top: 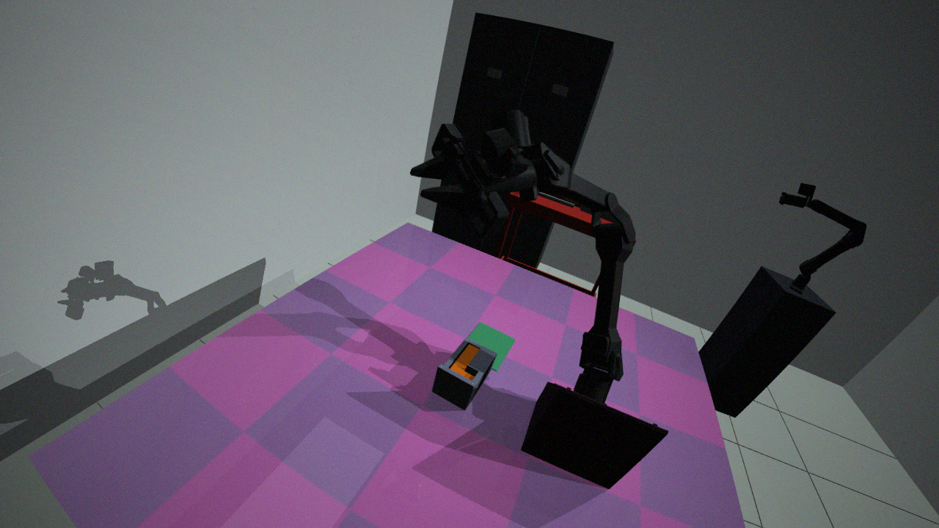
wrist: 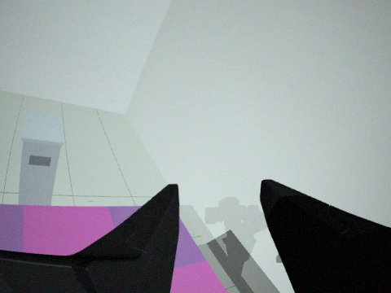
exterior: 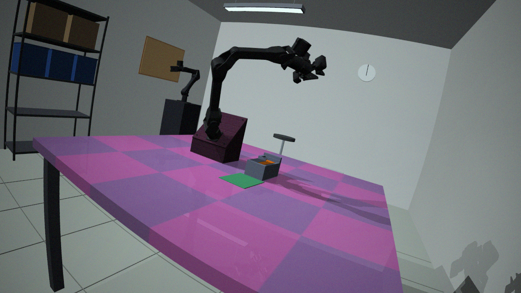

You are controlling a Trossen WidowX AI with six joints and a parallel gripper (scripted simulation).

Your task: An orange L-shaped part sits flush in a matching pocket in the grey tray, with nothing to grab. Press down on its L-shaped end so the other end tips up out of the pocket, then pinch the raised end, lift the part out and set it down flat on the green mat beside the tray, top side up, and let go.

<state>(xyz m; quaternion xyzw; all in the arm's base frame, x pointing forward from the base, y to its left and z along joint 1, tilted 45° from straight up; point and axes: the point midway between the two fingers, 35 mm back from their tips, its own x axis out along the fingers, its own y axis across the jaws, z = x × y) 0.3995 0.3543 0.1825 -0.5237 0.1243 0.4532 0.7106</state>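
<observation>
Now: gripper tip 12 cm past the orange L-shaped part, 14 cm to the left of it and 45 cm above it. The rest, counted from my gripper tip: green mat (14 cm behind, 30 cm to the right, 51 cm below).
</observation>
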